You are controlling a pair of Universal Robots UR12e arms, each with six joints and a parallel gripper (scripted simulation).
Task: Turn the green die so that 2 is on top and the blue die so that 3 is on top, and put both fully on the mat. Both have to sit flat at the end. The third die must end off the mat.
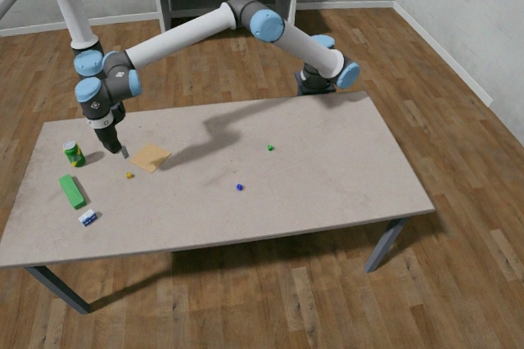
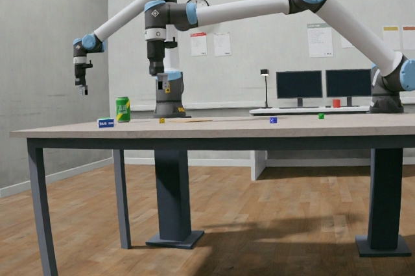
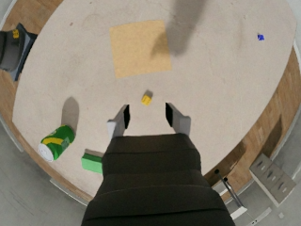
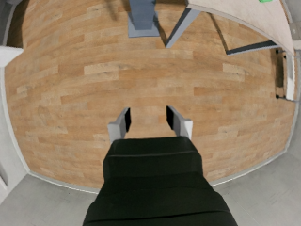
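My left gripper is now 15 cm above the yellow die, 1 cm to the left of it and 1 cm short of it. From my left hand the other things lie so: blue die: 47 cm to the left, 15 cm below, 14 cm ahead; then white box: 21 cm ahead, 15 cm to the right, 14 cm below; then tan mat: 16 cm below, 10 cm behind, 8 cm to the left.
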